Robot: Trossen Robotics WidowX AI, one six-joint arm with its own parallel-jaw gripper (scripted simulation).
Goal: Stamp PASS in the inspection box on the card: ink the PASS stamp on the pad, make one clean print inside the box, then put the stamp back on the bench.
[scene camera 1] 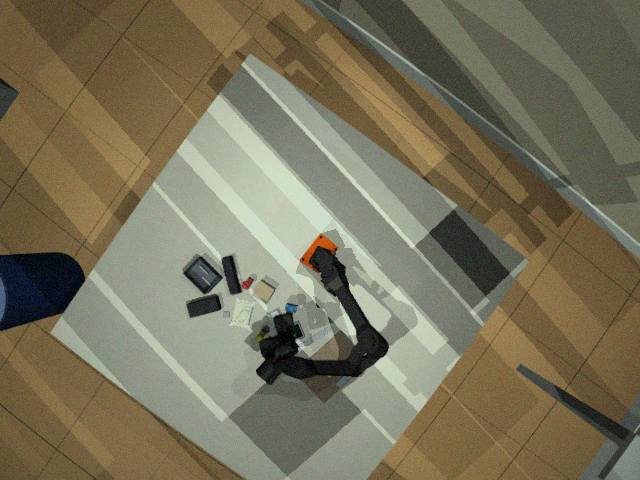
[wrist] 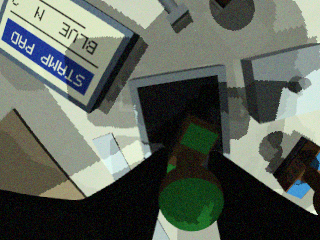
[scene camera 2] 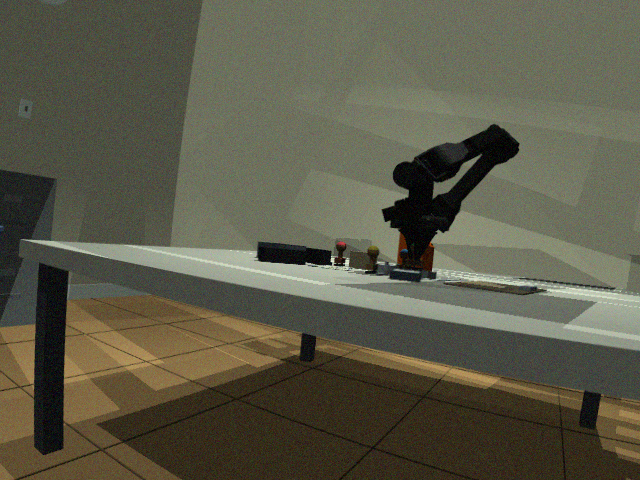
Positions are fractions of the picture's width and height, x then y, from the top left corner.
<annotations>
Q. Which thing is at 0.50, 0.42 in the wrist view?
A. A dark ink pad.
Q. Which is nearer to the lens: the green-knobbed stamp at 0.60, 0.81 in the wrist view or the stamp pad tin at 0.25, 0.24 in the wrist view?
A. The green-knobbed stamp.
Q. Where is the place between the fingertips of the gripper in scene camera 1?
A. At 0.45, 0.70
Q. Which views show the gripper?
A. Scene camera 1, the wrist view and scene camera 2: all of them.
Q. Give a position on a brown board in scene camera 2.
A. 0.77, 0.60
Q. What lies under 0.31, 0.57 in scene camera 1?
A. A dark tray.
</annotations>
